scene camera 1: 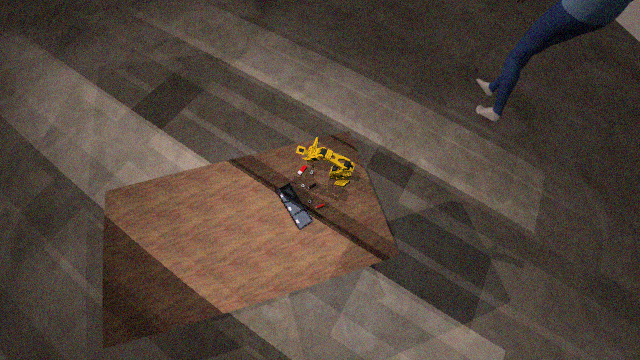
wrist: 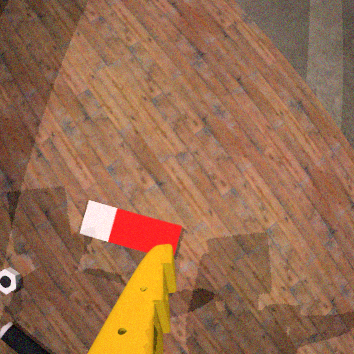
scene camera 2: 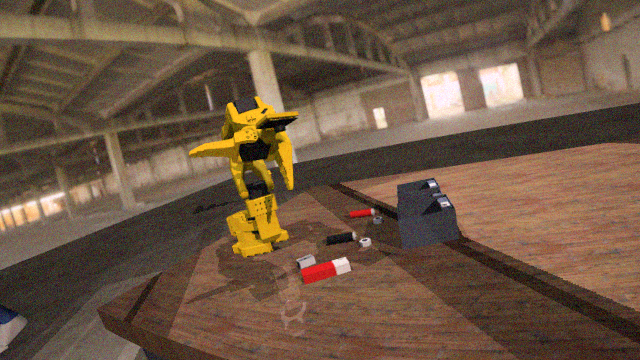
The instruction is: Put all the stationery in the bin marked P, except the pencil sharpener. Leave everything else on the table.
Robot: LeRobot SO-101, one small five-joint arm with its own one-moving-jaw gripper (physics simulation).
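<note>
A red and white eraser-like block lies flat. A small grey sharpener lies beside it on the arm's side; it does not show in the wrist view. A black cylinder with a white end and a red cylinder with a white end lie farther along. The dark bin row stands beyond; its labels are unreadable. My gripper is fully open, empty and high above the table. In the wrist view its fixed jaw overlaps the block's red end.
One hex nut lies by the black cylinder's white end. Another nut lies by the red cylinder. The wooden table ends beyond the block at the wrist view's upper right.
</note>
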